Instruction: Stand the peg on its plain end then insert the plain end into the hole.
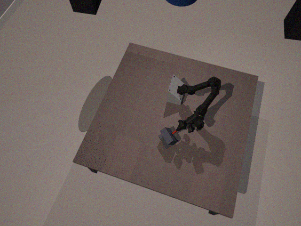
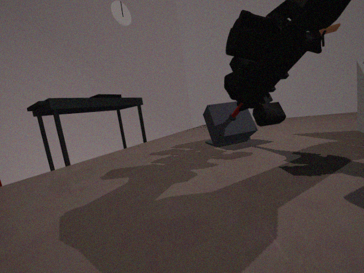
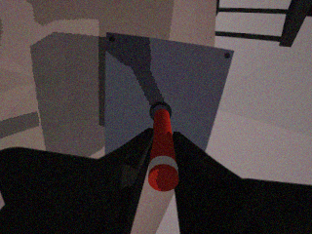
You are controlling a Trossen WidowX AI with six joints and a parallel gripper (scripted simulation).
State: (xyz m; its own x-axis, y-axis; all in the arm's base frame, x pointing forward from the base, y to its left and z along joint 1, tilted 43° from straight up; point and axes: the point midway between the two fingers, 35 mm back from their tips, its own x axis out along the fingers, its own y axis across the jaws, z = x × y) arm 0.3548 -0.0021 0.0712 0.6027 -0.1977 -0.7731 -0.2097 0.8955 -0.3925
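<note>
Now: gripper tip 1 cm to the right of the red peg, 1 cm below it and 1 cm past it. From my gripper tip the other things lie so: sloped panel (5 cm to the right, 4 cm below, 4 cm ahead).
</note>
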